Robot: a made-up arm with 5 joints.
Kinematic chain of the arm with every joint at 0, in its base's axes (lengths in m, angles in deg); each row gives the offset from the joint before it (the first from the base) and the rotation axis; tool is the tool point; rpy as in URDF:
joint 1: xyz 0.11 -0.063 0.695 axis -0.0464 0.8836 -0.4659
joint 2: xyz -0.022 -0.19 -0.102 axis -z
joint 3: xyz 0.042 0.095 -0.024 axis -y
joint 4: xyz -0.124 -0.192 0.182 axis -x
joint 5: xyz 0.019 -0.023 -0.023 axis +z
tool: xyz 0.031 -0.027 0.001 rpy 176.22 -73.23 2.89
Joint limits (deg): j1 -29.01..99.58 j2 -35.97..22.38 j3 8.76..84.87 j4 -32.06..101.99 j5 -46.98..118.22
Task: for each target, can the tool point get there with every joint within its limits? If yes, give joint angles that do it. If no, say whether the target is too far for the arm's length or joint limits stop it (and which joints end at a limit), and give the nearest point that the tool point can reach.
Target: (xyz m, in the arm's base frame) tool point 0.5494 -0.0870 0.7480
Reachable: no: joint limits stop it (at a limit: joint 1, joint 2, joint 3, joint 4) | nearest point 0.1896 -0.3658 0.7126 | short by 0.457 m
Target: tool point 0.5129 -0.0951 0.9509
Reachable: no: joint limits stop it (at a limit: joint 1, joint 2, joint 4, joint 5) | nearest point 0.1240 -0.2090 0.9689 | short by 0.406 m
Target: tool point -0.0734 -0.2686 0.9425
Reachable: yes | joints 71.49 -0.95 35.70 64.34 -1.39
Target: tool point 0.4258 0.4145 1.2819
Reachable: no: too far | nearest point 0.0220 -0.0587 1.0208 | short by 0.675 m
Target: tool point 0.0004 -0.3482 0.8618
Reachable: yes | joints 71.75 -27.16 17.78 72.27 25.93
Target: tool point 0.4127 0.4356 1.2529
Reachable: no: too far | nearest point 0.0171 -0.0549 1.0212 | short by 0.671 m
